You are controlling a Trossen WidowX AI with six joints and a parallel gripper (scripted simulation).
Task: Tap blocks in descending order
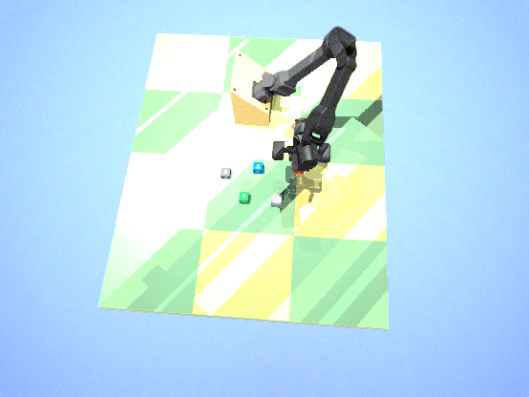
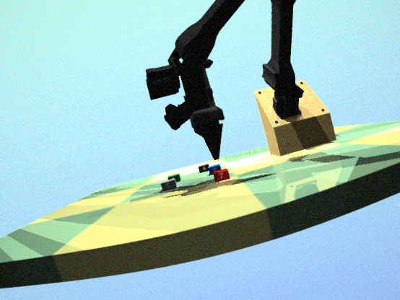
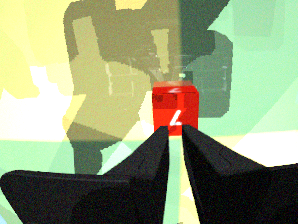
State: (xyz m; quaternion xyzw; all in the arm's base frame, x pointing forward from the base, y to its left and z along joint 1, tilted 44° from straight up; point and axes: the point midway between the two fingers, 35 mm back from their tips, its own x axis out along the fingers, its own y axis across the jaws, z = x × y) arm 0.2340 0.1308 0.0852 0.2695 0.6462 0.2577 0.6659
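Now: gripper tip 3 cm above the red block. Round my gripper tip: green block (12 cm ahead, 18 cm to the right, 3 cm below); then blue block (1 cm ahead, 14 cm to the right, 3 cm below); then grey-white block (12 cm ahead, 7 cm to the right, 3 cm below).
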